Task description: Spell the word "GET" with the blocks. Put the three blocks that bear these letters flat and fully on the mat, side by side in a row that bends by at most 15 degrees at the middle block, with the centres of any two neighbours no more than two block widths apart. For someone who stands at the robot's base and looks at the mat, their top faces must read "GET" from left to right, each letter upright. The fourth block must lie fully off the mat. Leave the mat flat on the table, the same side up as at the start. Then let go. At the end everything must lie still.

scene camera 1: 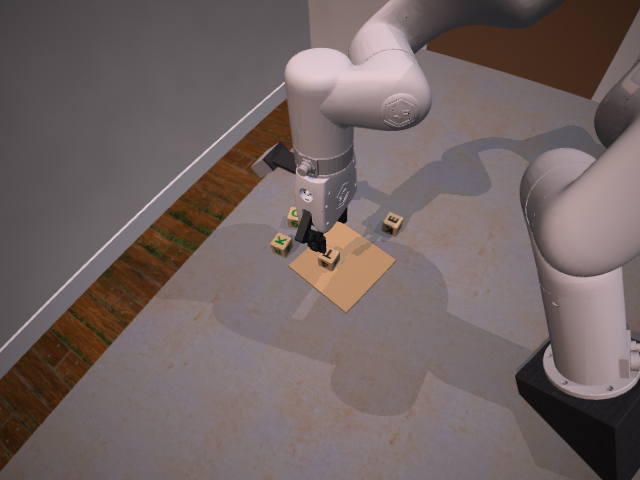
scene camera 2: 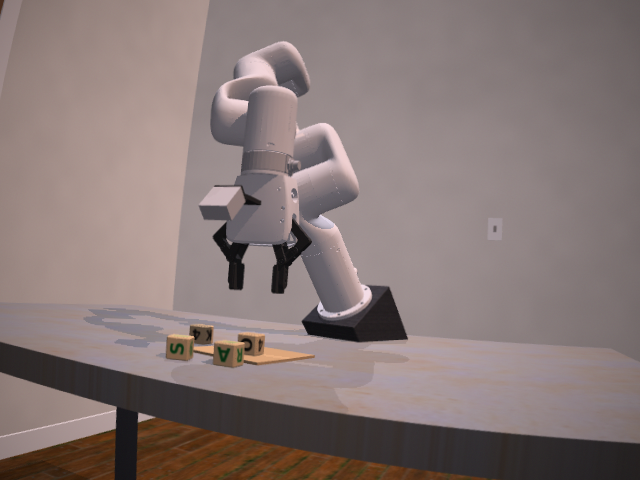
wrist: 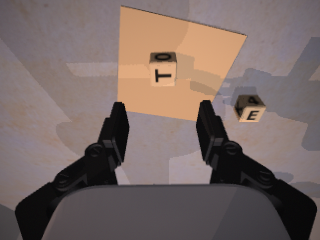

Path:
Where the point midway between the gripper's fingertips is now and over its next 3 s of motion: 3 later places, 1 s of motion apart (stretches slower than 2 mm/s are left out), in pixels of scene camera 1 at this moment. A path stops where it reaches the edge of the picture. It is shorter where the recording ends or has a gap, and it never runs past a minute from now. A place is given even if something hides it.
My gripper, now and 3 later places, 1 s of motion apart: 327,234; 328,242; 329,250; 329,257

